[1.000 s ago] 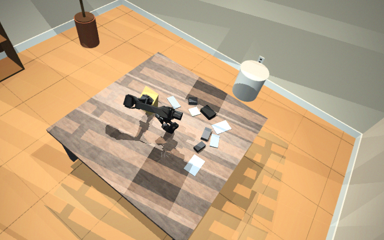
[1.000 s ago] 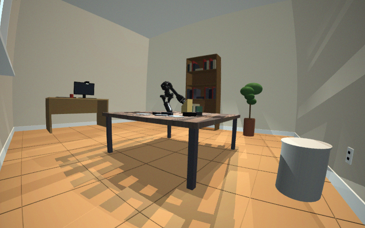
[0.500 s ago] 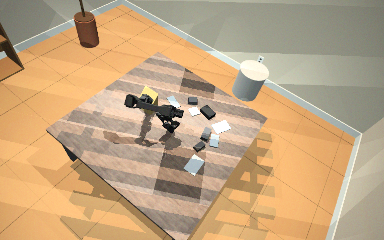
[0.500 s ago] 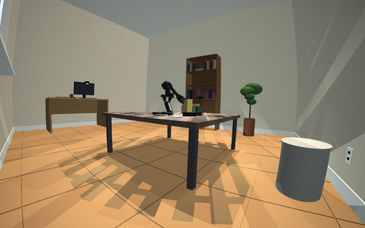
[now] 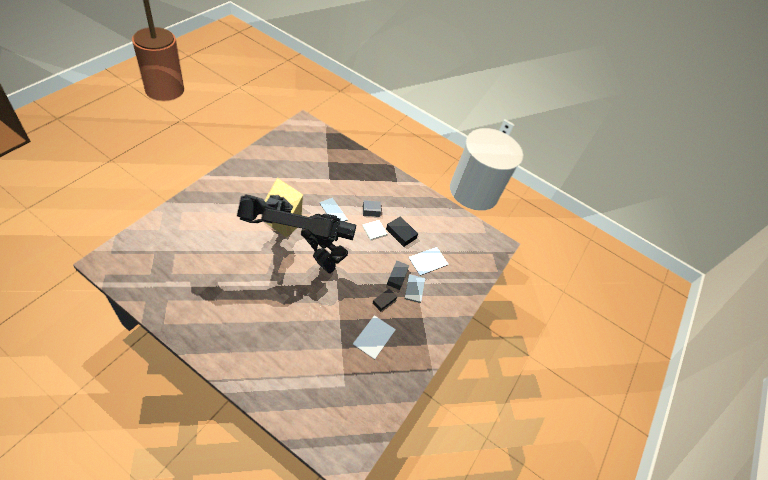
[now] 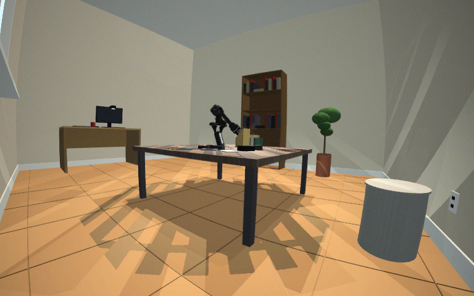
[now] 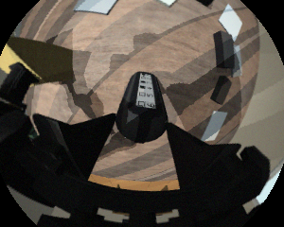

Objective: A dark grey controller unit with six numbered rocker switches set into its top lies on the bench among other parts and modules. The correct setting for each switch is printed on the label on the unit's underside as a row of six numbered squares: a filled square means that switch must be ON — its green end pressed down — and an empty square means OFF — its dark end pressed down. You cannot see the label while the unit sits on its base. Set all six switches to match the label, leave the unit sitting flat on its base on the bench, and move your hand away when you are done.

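My gripper tip is 33 cm to the right of the cream card and 13 cm above it. The rest, counted from my gripper tip: dark box: 9 cm ahead, 41 cm to the left, 11 cm below; then grey plate: 31 cm ahead, 23 cm to the left, 13 cm below.
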